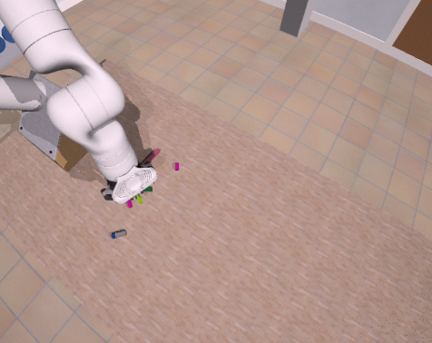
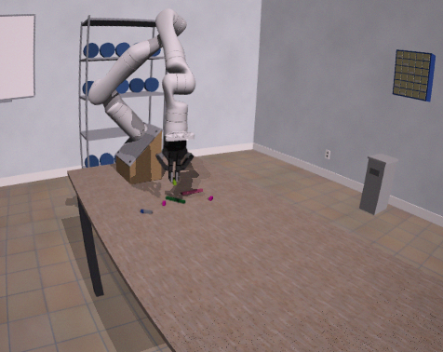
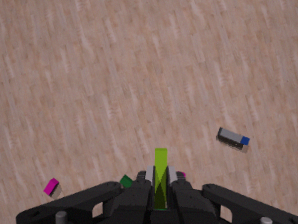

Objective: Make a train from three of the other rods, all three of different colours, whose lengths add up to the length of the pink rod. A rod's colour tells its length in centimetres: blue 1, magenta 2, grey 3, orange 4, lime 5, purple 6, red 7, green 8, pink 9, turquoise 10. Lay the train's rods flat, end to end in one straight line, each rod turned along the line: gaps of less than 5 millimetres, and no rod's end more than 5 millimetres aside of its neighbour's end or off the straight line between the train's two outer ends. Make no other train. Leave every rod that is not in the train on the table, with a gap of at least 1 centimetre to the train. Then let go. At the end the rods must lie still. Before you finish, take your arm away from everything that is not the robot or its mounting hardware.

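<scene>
Right now my hand is 100 mm to the left of the grey rod and 110 mm above it. From my hand the other things lie so: green rod: 60 mm behind, 30 mm to the left, 110 mm below; lime rod: 20 mm below; blue rod: 10 mm behind, 110 mm to the right, 110 mm below.
</scene>
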